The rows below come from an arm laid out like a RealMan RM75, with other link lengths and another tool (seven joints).
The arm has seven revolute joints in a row. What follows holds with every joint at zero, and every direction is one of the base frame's.
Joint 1 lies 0.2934 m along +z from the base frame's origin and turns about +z.
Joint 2 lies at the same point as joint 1 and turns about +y.
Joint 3 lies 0.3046 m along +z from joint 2 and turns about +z.
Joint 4 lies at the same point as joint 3 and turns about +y.
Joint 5 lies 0.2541 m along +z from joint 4 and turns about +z.
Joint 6 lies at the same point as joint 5 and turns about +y.
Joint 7 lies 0.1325 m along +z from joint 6 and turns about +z.
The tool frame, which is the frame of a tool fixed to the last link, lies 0.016 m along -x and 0.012 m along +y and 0.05 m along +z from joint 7; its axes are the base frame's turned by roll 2.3, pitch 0 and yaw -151.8 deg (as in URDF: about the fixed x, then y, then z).
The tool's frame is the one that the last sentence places.
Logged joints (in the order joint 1, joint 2, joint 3, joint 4, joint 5, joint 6, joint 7), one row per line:
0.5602, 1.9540, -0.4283, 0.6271, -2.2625, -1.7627, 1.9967
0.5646, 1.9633, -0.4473, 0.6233, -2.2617, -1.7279, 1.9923
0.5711, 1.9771, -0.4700, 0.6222, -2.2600, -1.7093, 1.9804
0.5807, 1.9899, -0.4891, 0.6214, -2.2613, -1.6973, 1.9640
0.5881, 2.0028, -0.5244, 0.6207, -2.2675, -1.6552, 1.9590
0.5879, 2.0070, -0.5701, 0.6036, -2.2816, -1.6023, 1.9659
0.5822, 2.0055, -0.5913, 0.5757, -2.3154, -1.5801, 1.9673
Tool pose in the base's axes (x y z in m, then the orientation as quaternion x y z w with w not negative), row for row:
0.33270, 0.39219, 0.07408, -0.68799, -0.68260, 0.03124, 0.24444
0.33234, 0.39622, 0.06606, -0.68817, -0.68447, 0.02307, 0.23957
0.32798, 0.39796, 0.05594, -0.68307, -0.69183, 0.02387, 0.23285
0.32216, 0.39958, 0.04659, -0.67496, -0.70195, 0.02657, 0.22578
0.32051, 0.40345, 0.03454, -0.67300, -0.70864, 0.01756, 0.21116
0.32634, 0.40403, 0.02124, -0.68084, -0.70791, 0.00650, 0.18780
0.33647, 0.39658, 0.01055, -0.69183, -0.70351, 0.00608, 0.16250
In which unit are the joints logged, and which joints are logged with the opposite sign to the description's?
The joints are logged in radians. Opposite sign: joint 4.
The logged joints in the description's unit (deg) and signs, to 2 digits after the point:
32.10, 111.96, -24.54, -35.93, -129.63, -101.00, 114.40
32.35, 112.49, -25.63, -35.71, -129.59, -99.00, 114.15
32.72, 113.28, -26.93, -35.65, -129.49, -97.94, 113.47
33.27, 114.01, -28.02, -35.60, -129.56, -97.25, 112.53
33.70, 114.75, -30.05, -35.56, -129.92, -94.84, 112.24
33.68, 114.99, -32.66, -34.58, -130.73, -91.81, 112.64
33.36, 114.91, -33.88, -32.99, -132.66, -90.53, 112.72

